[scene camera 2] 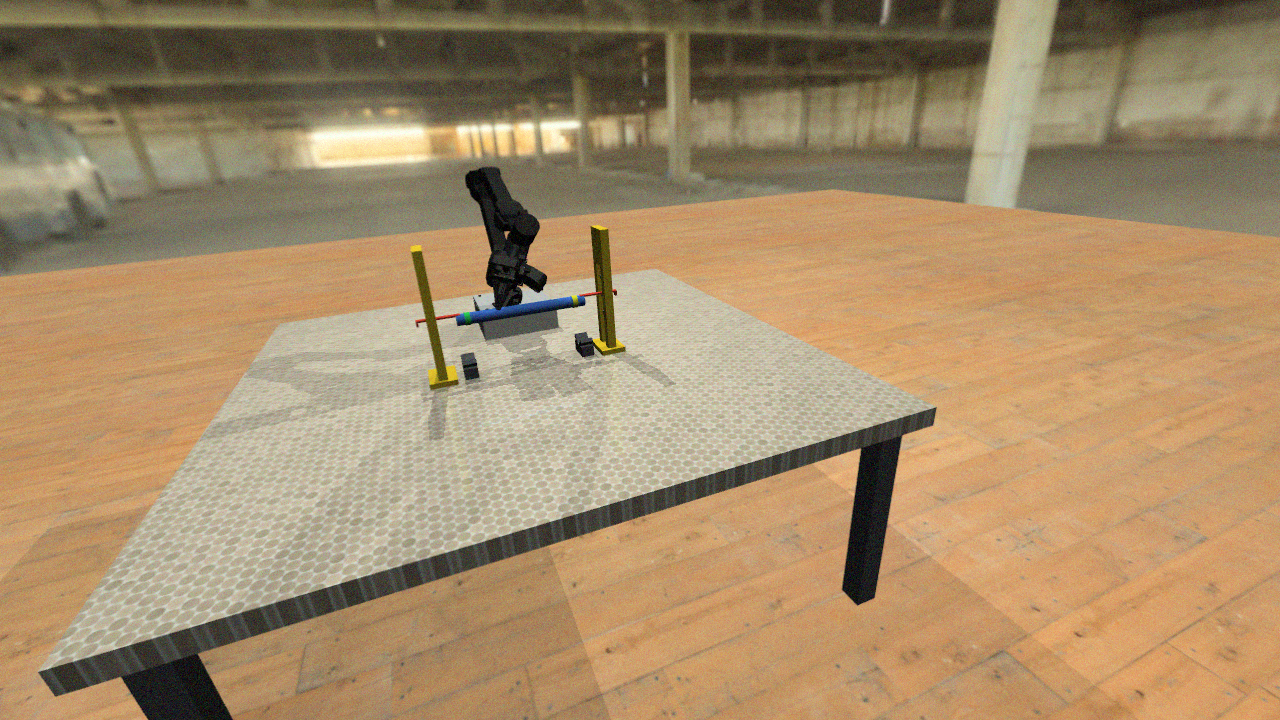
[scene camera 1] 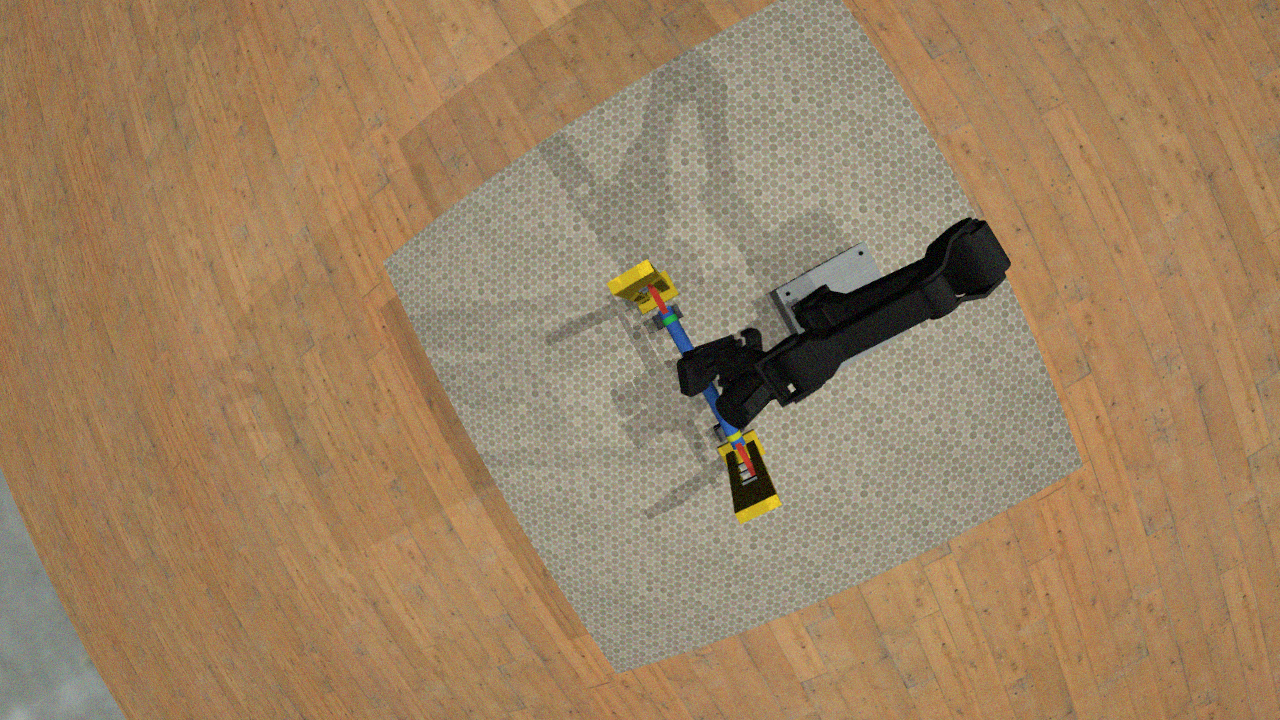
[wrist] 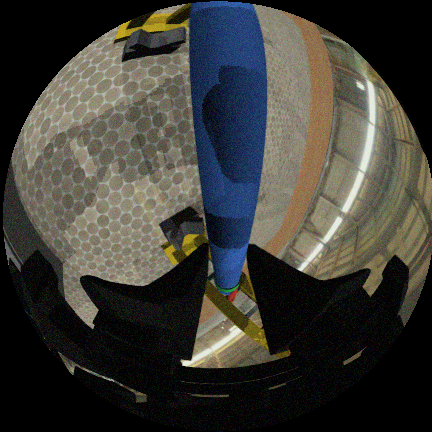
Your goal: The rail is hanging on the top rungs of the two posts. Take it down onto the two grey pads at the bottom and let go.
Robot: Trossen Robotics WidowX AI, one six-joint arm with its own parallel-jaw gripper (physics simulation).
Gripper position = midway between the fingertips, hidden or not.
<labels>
My gripper [scene camera 1: 689, 352] grips a blue rail [wrist: 227, 67].
</labels>
